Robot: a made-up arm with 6 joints.
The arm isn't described. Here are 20 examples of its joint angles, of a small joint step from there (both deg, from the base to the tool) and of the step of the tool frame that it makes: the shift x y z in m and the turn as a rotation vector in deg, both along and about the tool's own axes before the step.
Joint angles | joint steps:
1: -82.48 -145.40 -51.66 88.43 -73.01 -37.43 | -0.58 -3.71 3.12 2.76 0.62 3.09
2: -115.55 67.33 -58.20 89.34 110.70 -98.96 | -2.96 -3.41 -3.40 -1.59 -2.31 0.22
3: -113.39 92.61 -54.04 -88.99 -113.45 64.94 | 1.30 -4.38 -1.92 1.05 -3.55 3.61
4: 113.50 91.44 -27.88 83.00 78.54 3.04 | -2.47 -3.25 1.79 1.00 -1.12 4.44
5: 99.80 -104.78 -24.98 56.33 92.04 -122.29 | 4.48 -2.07 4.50 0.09 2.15 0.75
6: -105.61 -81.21 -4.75 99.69 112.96 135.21 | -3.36 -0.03 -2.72 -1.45 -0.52 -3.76
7: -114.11 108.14 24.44 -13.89 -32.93 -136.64 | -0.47 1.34 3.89 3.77 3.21 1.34
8: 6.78 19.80 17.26 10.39 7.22 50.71 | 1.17 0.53 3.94 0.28 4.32 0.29
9: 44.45 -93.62 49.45 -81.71 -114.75 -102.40 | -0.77 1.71 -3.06 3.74 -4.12 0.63
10: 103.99 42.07 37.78 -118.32 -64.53 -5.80 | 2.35 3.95 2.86 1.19 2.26 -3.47
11: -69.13 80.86 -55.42 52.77 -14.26 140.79 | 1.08 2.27 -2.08 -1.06 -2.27 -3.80
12: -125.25 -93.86 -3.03 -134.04 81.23 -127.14 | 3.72 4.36 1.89 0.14 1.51 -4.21
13: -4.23 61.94 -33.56 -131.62 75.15 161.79 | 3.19 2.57 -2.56 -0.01 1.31 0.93
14: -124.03 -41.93 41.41 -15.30 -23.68 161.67 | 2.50 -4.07 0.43 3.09 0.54 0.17
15: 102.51 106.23 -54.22 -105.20 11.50 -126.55 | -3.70 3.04 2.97 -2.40 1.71 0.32
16: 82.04 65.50 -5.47 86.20 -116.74 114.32 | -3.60 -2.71 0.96 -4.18 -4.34 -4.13
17: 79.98 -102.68 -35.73 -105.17 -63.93 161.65 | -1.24 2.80 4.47 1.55 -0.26 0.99
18: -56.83 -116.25 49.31 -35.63 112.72 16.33 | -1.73 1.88 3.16 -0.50 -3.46 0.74
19: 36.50 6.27 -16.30 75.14 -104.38 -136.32 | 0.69 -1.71 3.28 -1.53 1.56 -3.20
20: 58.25 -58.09 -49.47 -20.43 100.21 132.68 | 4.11 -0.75 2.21 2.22 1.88 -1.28
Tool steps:
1: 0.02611 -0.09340 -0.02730 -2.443 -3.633 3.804
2: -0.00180 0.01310 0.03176 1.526 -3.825 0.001
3: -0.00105 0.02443 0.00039 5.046 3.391 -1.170
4: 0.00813 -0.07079 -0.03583 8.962 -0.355 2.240
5: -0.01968 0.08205 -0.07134 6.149 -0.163 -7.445
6: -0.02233 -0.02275 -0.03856 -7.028 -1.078 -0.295
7: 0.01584 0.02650 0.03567 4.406 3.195 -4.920
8: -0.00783 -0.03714 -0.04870 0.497 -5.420 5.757
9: -0.02331 0.02597 -0.08992 -5.376 -2.824 5.065
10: -0.03434 -0.06611 -0.01581 -4.685 -0.971 2.052
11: -0.02574 -0.01314 -0.05333 -3.345 -6.126 -1.456
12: -0.05129 -0.01921 -0.02475 -2.929 -0.912 -4.884
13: -0.04249 0.06363 0.02294 5.131 4.144 3.622
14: 0.07128 -0.03966 0.07493 1.215 4.333 2.393
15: -0.00823 -0.04127 -0.01344 -3.006 -2.412 0.231
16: -0.07615 0.02655 0.05838 -3.785 -9.790 -1.648
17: -0.02057 -0.04727 0.00444 3.730 0.301 -1.655
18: 0.02205 0.04007 -0.00518 -1.201 3.504 -0.177
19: 0.02330 0.03179 -0.07856 -7.396 4.192 -0.624
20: -0.03093 -0.02765 -0.04255 -6.277 1.829 2.838
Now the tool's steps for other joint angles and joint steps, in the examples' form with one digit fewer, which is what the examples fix.
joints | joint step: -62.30 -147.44 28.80 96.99 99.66 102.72 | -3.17 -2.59 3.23 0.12 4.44 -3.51
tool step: -0.0586 -0.0009 0.1217 2.49 -0.10 7.01
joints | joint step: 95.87 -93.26 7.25 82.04 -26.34 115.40 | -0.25 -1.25 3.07 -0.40 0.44 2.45
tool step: 0.0255 0.0305 0.0697 0.43 3.86 -0.70
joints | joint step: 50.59 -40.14 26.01 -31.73 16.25 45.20 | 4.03 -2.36 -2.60 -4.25 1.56 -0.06
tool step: 0.0218 0.0074 0.0038 -8.00 0.50 1.13
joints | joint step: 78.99 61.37 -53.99 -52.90 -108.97 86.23 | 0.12 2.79 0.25 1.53 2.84 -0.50
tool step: -0.0058 -0.0155 0.0183 -2.94 0.85 1.39
